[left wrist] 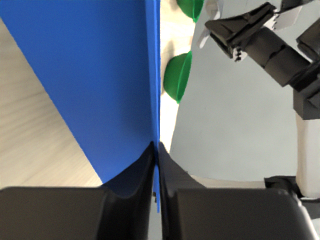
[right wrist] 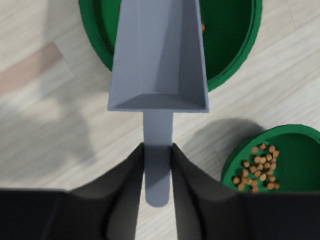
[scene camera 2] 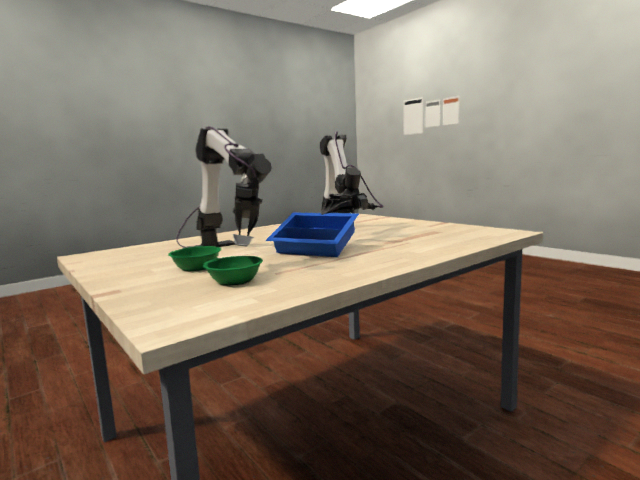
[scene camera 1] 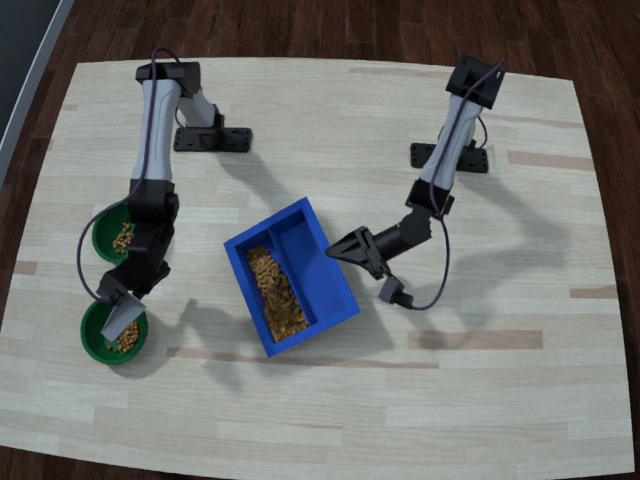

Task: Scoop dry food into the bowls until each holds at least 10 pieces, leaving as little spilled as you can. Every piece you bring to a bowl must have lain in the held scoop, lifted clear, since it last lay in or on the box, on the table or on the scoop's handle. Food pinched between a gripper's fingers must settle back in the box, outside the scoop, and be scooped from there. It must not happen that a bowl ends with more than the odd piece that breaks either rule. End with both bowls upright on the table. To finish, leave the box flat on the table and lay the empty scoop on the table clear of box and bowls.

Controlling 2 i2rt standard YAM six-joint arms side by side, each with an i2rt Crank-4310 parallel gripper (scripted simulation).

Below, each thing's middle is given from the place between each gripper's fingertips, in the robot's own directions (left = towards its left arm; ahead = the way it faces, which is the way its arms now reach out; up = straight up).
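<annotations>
From my left hand [scene camera 1: 325, 253], the blue box [scene camera 1: 316, 290] is 7 cm to the right, 4 cm ahead and 5 cm below. The grey scoop [right wrist: 158, 68] lies 40 cm to the right of my left hand and 14 cm ahead of it, and it is 2 cm below it.
My right hand is 2 cm to the left of the grey scoop and 4 cm short of it. Counted from that same right hand, the blue box is 6 cm behind, 30 cm to the left and 3 cm below.
</annotations>
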